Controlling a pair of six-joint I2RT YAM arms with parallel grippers.
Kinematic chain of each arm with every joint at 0, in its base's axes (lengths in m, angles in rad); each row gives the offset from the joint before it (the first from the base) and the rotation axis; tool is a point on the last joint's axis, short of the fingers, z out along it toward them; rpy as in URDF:
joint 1: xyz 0 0 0.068 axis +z
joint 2: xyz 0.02 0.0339 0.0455 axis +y
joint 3: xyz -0.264 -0.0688 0 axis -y
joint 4: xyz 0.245 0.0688 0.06 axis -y
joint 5: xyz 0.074 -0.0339 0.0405 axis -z
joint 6: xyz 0.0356 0 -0.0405 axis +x
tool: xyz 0 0 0 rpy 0 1.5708 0
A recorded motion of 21 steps. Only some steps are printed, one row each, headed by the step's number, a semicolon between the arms.
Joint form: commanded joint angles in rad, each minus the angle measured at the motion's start. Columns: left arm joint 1, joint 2, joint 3, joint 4, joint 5, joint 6; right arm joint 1, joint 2, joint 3, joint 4, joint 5, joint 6.
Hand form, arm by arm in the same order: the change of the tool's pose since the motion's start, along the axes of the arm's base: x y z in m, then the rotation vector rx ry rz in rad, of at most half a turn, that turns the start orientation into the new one. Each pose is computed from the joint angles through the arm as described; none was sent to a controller.
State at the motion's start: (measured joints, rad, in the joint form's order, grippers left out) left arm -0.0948 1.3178 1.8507 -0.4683 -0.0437 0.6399; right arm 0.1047 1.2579 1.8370 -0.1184 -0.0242 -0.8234
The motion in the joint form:
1: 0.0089 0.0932 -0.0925 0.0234 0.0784 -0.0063; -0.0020 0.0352 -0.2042 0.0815 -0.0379 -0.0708
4: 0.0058 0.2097 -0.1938 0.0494 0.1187 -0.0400; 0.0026 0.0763 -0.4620 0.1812 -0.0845 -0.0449
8: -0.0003 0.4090 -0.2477 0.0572 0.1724 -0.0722; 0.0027 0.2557 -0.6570 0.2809 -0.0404 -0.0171
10: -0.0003 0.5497 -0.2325 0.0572 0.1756 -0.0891; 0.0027 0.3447 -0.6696 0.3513 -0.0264 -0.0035
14: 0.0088 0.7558 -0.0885 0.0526 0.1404 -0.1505; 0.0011 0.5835 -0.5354 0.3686 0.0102 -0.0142
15: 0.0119 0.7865 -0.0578 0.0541 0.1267 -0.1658; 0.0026 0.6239 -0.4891 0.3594 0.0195 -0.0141
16: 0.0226 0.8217 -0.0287 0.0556 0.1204 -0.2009; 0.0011 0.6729 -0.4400 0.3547 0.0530 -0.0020
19: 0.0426 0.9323 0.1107 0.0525 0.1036 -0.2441; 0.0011 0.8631 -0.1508 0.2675 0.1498 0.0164
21: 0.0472 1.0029 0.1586 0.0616 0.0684 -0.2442; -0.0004 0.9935 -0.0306 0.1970 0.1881 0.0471
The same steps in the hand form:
1: 0.0530 -0.0052 -0.0491 0.0071 0.1622 -0.0695; 0.0537 0.0065 -0.0594 -0.0954 0.1457 0.0068
4: 0.1043 -0.0121 -0.1152 -0.0206 0.3576 -0.1083; 0.0992 0.0142 -0.1463 -0.1040 0.3448 0.0716
8: 0.1605 -0.0215 -0.2045 -0.0546 0.6087 -0.1533; 0.1537 0.0186 -0.2628 -0.0898 0.6250 0.0408
10: 0.1905 -0.0245 -0.2557 -0.0703 0.7365 -0.1451; 0.1729 0.0202 -0.2912 -0.0771 0.6584 0.0288
14: 0.2357 -0.0232 -0.2982 -0.1206 0.8070 -0.0775; 0.2262 0.0239 -0.3356 -0.0923 0.7444 -0.0106
15: 0.2430 -0.0218 -0.3021 -0.1322 0.8054 -0.0563; 0.2367 0.0253 -0.3375 -0.0923 0.7478 -0.0186
16: 0.2509 -0.0169 -0.3089 -0.1683 0.8112 -0.0277; 0.2489 0.0248 -0.3423 -0.0773 0.7541 -0.0532
19: 0.2776 -0.0078 -0.3166 -0.2138 0.7843 0.0187; 0.3001 0.0268 -0.3388 -0.0482 0.7432 -0.1502
21: 0.2906 -0.0048 -0.3357 -0.2038 0.7927 0.0588; 0.3248 0.0272 -0.3694 -0.0285 0.8227 -0.1914

